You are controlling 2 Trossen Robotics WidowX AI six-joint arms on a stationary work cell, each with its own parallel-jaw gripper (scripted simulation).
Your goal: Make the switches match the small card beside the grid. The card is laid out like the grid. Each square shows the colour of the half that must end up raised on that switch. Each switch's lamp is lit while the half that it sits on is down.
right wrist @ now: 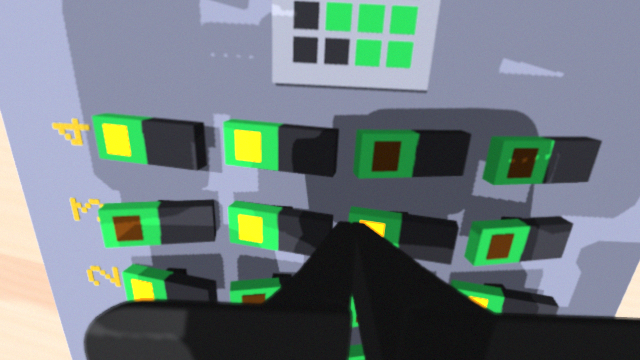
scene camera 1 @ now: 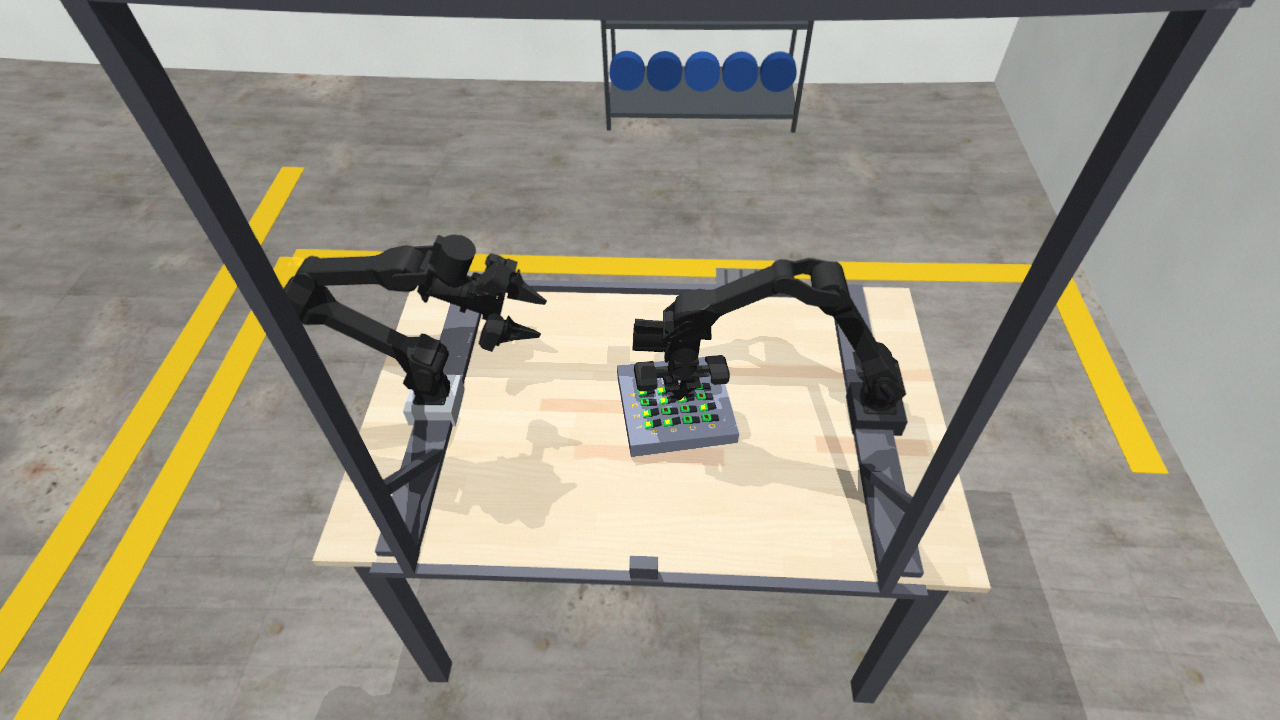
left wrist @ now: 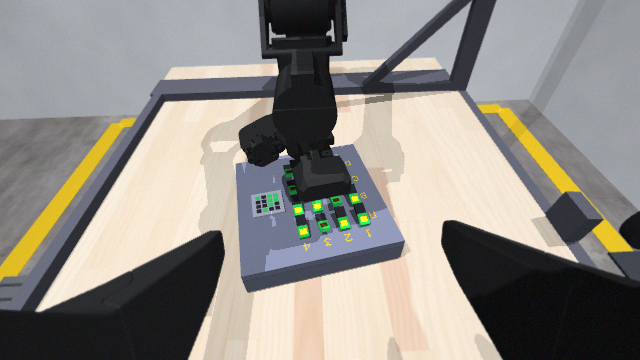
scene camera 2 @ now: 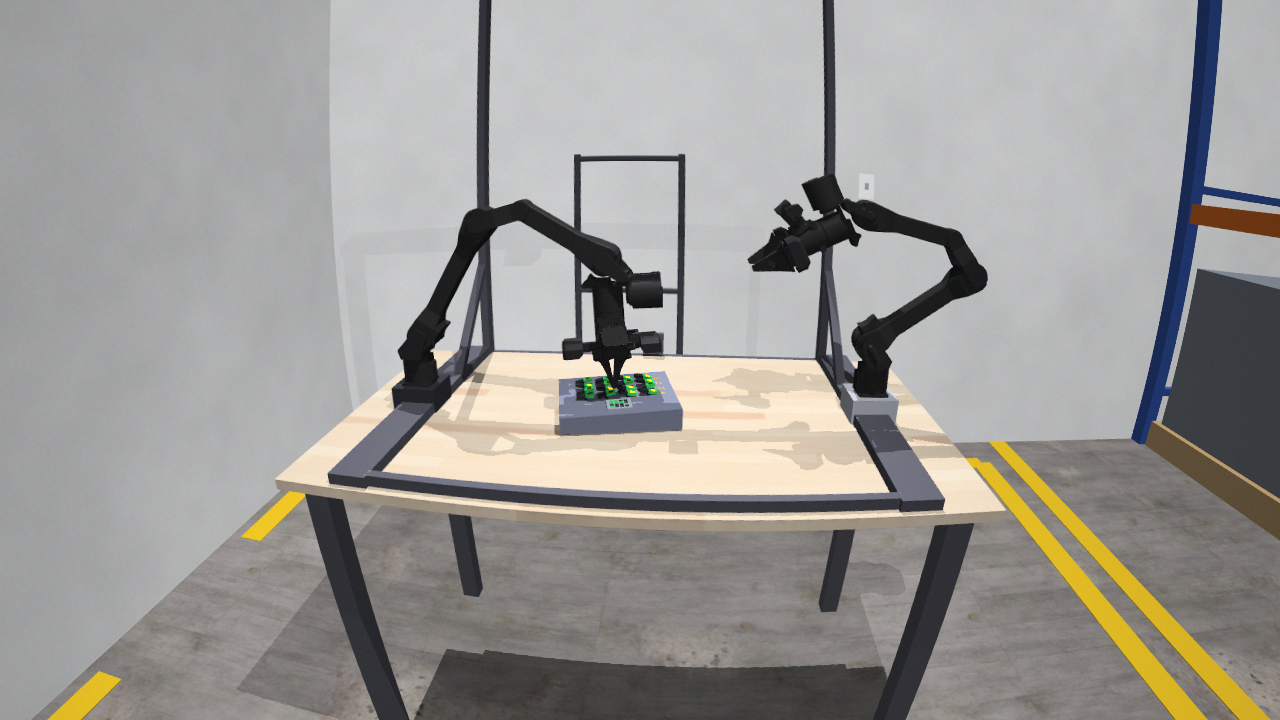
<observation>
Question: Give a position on a switch d4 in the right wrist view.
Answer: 511, 160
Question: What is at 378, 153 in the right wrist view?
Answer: A switch c4.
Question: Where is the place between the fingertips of my right gripper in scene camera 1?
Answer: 678, 398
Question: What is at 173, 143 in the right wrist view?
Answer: A switch a4.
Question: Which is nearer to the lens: the switch b4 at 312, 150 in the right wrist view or the switch d2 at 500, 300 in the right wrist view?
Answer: The switch b4.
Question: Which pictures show my left gripper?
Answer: Scene camera 1, the left wrist view and scene camera 2 only.
</observation>
